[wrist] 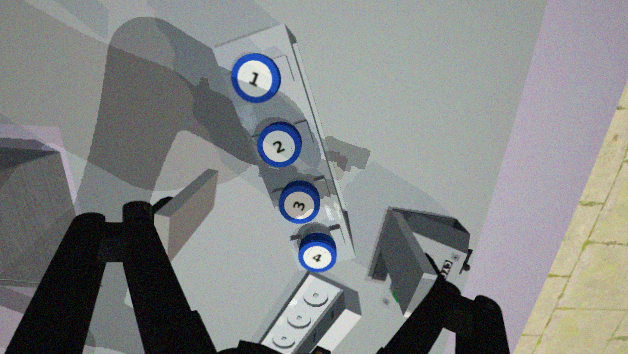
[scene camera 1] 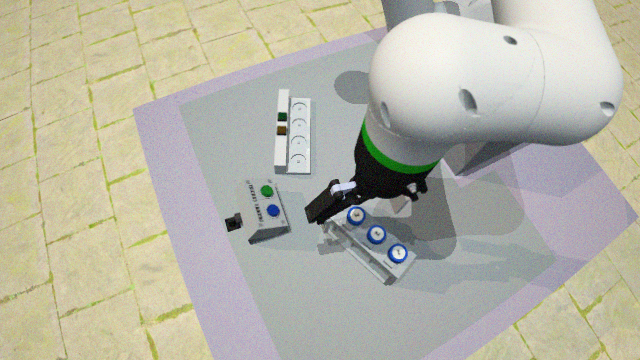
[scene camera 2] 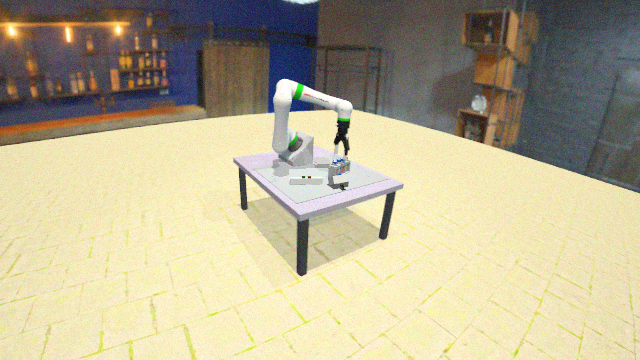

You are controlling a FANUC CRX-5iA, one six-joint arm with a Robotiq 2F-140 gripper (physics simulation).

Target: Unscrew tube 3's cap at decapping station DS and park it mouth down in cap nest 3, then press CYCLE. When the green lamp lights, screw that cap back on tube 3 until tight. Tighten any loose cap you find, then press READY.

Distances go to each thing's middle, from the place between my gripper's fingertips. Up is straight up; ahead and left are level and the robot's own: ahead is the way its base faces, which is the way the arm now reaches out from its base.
Labels:
My gripper is now 3 cm above the cap 3 [wrist: 299,202] and 1 cm to the left of it. Round my hand: cap 1 [wrist: 256,78]: 8 cm to the left, 5 cm behind, 3 cm below; then cap 2 [wrist: 279,144]: 4 cm to the left, 3 cm below, 2 cm behind; then cap 4 [wrist: 317,252]: 6 cm to the right, 3 cm below, 2 cm ahead.

